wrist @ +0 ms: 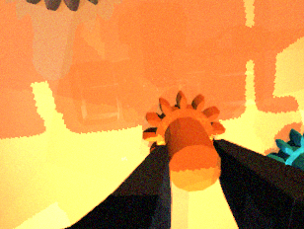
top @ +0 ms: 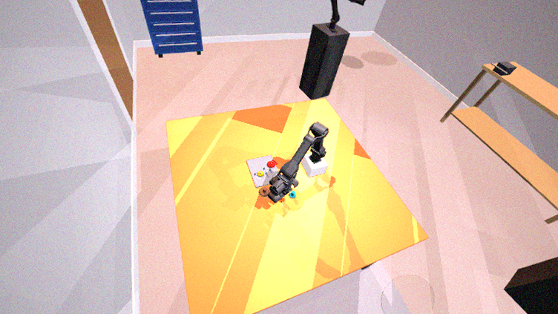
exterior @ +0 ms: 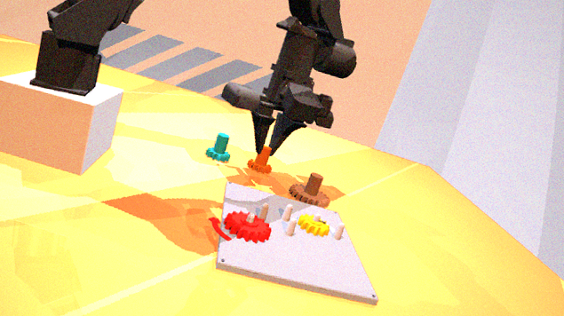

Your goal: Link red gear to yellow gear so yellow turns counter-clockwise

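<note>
Now: gripper tip 24 cm to the left of the red gear, 7 cm past it and 1 cm above it. From my gripper tip the other things lie so: brown gear: 8 cm to the right, 6 cm ahead, 1 cm below; orange gear: 1 cm below; teal gear: 7 cm behind, 1 cm to the left, 1 cm below.
</note>
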